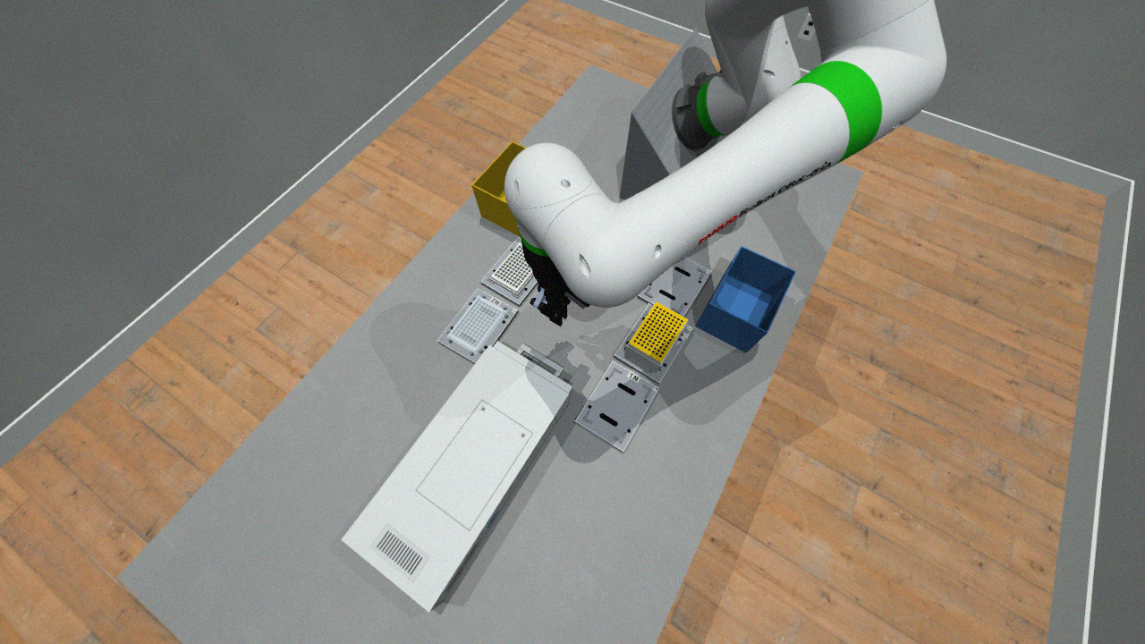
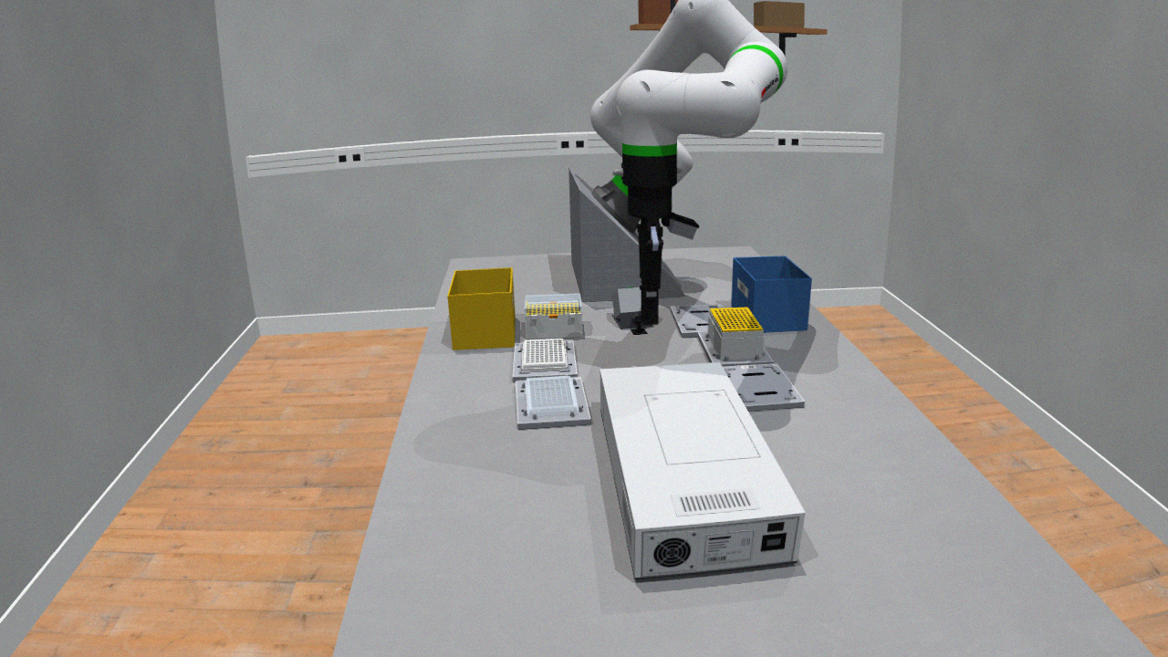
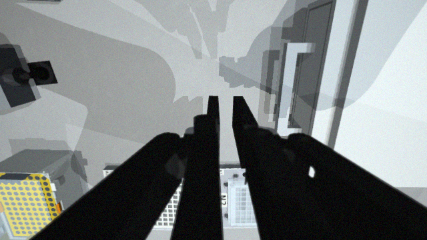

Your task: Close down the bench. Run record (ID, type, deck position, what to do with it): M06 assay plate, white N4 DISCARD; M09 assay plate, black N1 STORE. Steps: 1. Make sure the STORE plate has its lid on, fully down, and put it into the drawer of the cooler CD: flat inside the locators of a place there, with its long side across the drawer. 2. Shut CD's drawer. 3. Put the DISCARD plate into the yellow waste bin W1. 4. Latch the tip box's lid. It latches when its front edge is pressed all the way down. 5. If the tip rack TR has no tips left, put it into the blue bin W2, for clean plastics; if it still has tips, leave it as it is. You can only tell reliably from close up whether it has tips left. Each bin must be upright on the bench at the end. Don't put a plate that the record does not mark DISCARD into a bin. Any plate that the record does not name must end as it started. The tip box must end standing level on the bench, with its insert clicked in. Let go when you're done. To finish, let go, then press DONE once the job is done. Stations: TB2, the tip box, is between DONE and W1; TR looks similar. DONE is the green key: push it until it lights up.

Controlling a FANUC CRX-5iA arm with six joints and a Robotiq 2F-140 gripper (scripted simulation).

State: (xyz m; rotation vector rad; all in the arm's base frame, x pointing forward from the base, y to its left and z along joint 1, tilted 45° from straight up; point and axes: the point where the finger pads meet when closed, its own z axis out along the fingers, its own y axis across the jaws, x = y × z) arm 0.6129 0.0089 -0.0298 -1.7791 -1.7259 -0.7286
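The white assay plate is 110 mm behind my hand, 190 mm to the right of it and 130 mm below it. Round my hand: nest N4 (110 mm behind, 190 mm to the right, 140 mm below); then tip rack TR (110 mm behind, 190 mm to the left, 100 mm below); then nest N1 (70 mm ahead, 190 mm to the left, 140 mm below).
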